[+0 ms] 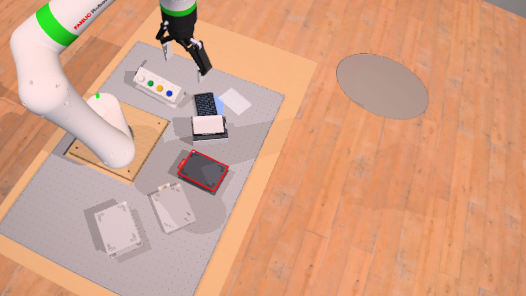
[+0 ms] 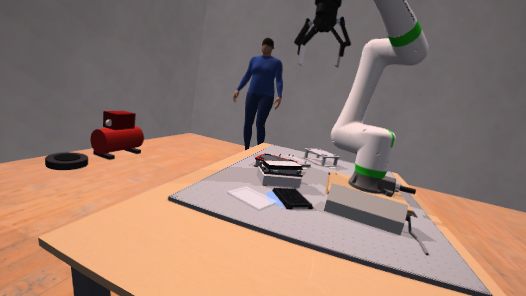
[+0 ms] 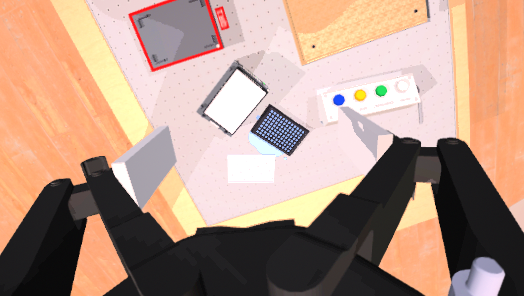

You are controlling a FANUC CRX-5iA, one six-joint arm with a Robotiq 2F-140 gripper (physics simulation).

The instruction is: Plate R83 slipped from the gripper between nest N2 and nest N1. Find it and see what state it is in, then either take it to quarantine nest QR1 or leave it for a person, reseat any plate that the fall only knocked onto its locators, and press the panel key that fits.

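Seen in the pictures: gripper, fingertip midpoint: [image 1: 185, 68] [image 2: 317, 65] [image 3: 254, 134]; arm's base, origin of the base link: [image 2: 365, 186].
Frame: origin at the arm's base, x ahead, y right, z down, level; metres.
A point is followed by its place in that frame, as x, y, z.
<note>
A dark plate with blue wells [image 1: 205, 104] @(0.204, -0.349, 0.001) [image 2: 292, 198] @(0.196, -0.369, 0.001) [image 3: 280, 130] @(0.203, -0.347, 0.007) lies flat on the grey board, wells up. A light blue spill [image 1: 220, 106] @(0.259, -0.384, 0.011) [image 2: 274, 198] [image 3: 264, 146] @(0.251, -0.386, 0.013) touches it, and a clear lid [image 1: 236, 101] @(0.303, -0.445, 0.007) [image 2: 250, 197] @(0.297, -0.453, 0.007) [image 3: 251, 169] @(0.297, -0.443, 0.007) lies apart from it. A white-topped dark plate [image 1: 208, 124] @(0.298, -0.240, -0.063) [image 2: 284, 164] @(0.284, -0.256, -0.065) [image 3: 236, 101] @(0.293, -0.237, -0.063) rests on a grey nest [image 1: 210, 141] @(0.336, -0.200, -0.035) [image 2: 281, 179] @(0.275, -0.281, -0.016); its exact seating is unclear. Red-edged QR1 [image 1: 202, 171] @(0.389, -0.070, -0.026) [image 3: 175, 35] @(0.392, -0.084, -0.025) is empty. The key panel [image 1: 159, 87] @(0.015, -0.277, -0.056) [image 3: 325, 111] @(0.100, -0.298, -0.055) has white, green, yellow and blue keys. My gripper [image 1: 184, 67] @(0.257, -0.184, -0.429) [image 2: 319, 64] @(0.257, -0.184, -0.429) [image 3: 254, 134] @(0.257, -0.184, -0.429) is open, high above the board.
Two pale empty nests [image 1: 173, 207] @(0.378, 0.103, -0.001) [image 1: 118, 227] @(0.276, 0.282, -0.043) stand beyond QR1. The wooden base plate [image 1: 150, 130] @(0.093, -0.111, 0.001) [image 3: 350, 30] @(0.012, -0.137, 0.000) is beside the arm. A person in blue [image 2: 263, 75] stands behind the table. A red compressor [image 2: 117, 139] and a black ring [image 2: 51, 163] are at the left.
</note>
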